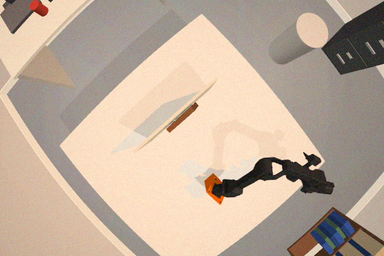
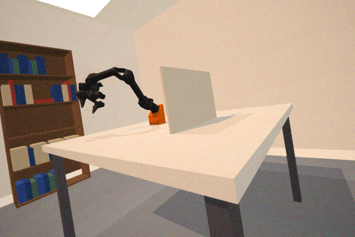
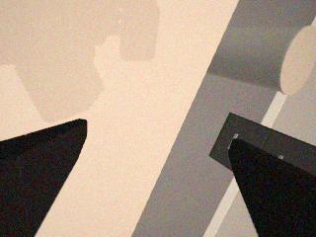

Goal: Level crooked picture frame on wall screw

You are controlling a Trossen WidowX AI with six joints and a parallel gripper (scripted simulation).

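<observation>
Right now the picture frame is 62 cm ahead of my gripper tip, 23 cm to the left of it and 1 cm below it. Also, from my gripper tip: upright wall panel 63 cm ahead, 24 cm to the left, 2 cm below.
</observation>
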